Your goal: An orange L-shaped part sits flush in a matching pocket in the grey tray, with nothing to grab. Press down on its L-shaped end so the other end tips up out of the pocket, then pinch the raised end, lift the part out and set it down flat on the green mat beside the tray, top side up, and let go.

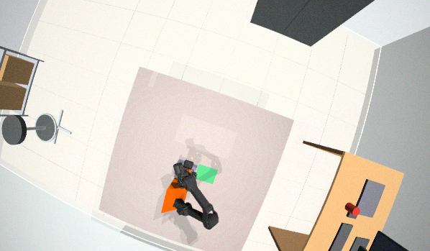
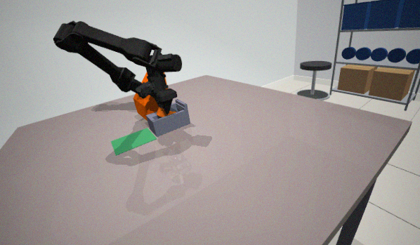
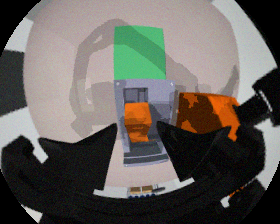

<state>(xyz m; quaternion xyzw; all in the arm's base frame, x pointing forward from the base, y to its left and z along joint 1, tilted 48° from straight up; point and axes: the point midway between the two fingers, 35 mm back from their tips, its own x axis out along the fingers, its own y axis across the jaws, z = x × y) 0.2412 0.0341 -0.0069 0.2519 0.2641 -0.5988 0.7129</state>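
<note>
The orange L-shaped part is 2 cm behind my gripper tip, 3 cm to the left of it and 3 cm below it. Round my gripper tip: green mat 14 cm to the right, 9 cm below.
</note>
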